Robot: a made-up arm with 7 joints. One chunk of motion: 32 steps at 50 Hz.
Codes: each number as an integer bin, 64 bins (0 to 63) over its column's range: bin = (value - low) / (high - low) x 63, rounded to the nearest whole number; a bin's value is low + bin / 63 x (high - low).
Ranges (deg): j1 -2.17..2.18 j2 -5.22..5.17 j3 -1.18..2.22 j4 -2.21..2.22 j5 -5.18..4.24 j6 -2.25..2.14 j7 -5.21..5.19
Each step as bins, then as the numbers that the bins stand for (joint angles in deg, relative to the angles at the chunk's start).
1 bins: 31 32 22 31 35 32 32
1 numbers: -0.03 0.06 0.01 -0.03 0.05 -0.02 0.07
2 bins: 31 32 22 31 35 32 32
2 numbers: -0.03 0.06 0.01 -0.03 0.05 -0.02 0.07
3 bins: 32 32 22 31 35 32 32
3 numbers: 0.04 0.06 0.01 -0.03 0.05 -0.02 0.07
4 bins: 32 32 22 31 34 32 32
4 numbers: 0.04 0.06 0.01 -0.03 -0.10 -0.02 0.07
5 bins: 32 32 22 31 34 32 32
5 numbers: 0.04 0.06 0.01 -0.03 -0.10 -0.02 0.07
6 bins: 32 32 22 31 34 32 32
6 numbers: 0.04 0.06 0.01 -0.03 -0.10 -0.02 0.07
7 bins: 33 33 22 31 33 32 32
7 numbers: 0.11 0.22 0.01 -0.03 -0.25 -0.02 0.07
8 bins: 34 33 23 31 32 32 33
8 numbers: 0.18 0.22 0.06 -0.03 -0.40 -0.02 0.24
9 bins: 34 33 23 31 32 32 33
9 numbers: 0.18 0.22 0.06 -0.03 -0.40 -0.02 0.24
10 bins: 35 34 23 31 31 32 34
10 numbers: 0.25 0.39 0.06 -0.03 -0.54 -0.02 0.40
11 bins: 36 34 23 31 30 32 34
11 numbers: 0.32 0.39 0.06 -0.03 -0.69 -0.02 0.40
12 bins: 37 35 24 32 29 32 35
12 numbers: 0.38 0.55 0.12 0.04 -0.84 -0.02 0.57
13 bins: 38 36 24 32 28 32 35
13 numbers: 0.45 0.72 0.12 0.04 -0.99 -0.02 0.57
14 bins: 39 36 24 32 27 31 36
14 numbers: 0.52 0.72 0.12 0.04 -1.14 -0.09 0.73
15 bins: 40 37 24 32 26 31 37
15 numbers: 0.59 0.88 0.12 0.04 -1.29 -0.09 0.90
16 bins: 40 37 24 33 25 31 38
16 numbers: 0.59 0.88 0.12 0.11 -1.44 -0.09 1.06
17 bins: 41 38 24 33 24 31 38
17 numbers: 0.66 1.05 0.12 0.11 -1.59 -0.09 1.06
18 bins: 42 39 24 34 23 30 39
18 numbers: 0.73 1.21 0.12 0.18 -1.74 -0.16 1.23
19 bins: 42 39 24 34 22 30 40
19 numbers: 0.73 1.21 0.12 0.18 -1.89 -0.16 1.39
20 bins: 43 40 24 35 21 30 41
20 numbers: 0.80 1.38 0.12 0.25 -2.04 -0.16 1.56
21 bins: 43 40 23 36 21 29 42
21 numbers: 0.80 1.38 0.06 0.32 -2.04 -0.23 1.72
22 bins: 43 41 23 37 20 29 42
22 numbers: 0.80 1.54 0.06 0.39 -2.19 -0.23 1.72
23 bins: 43 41 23 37 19 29 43
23 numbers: 0.80 1.54 0.06 0.39 -2.34 -0.23 1.89
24 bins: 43 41 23 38 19 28 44
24 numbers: 0.80 1.54 0.06 0.46 -2.34 -0.30 2.05
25 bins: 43 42 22 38 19 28 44
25 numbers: 0.80 1.71 0.01 0.46 -2.34 -0.30 2.05
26 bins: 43 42 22 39 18 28 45
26 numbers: 0.80 1.71 0.01 0.53 -2.49 -0.30 2.22
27 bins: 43 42 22 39 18 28 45
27 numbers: 0.80 1.71 0.01 0.53 -2.49 -0.30 2.22
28 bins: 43 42 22 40 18 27 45
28 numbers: 0.80 1.71 0.01 0.60 -2.49 -0.37 2.22
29 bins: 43 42 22 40 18 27 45
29 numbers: 0.80 1.71 0.01 0.60 -2.49 -0.37 2.22
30 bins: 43 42 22 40 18 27 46
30 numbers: 0.80 1.71 0.01 0.60 -2.49 -0.37 2.38
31 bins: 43 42 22 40 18 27 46
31 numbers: 0.80 1.71 0.01 0.60 -2.49 -0.37 2.38
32 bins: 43 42 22 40 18 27 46
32 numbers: 0.80 1.71 0.01 0.60 -2.49 -0.37 2.38
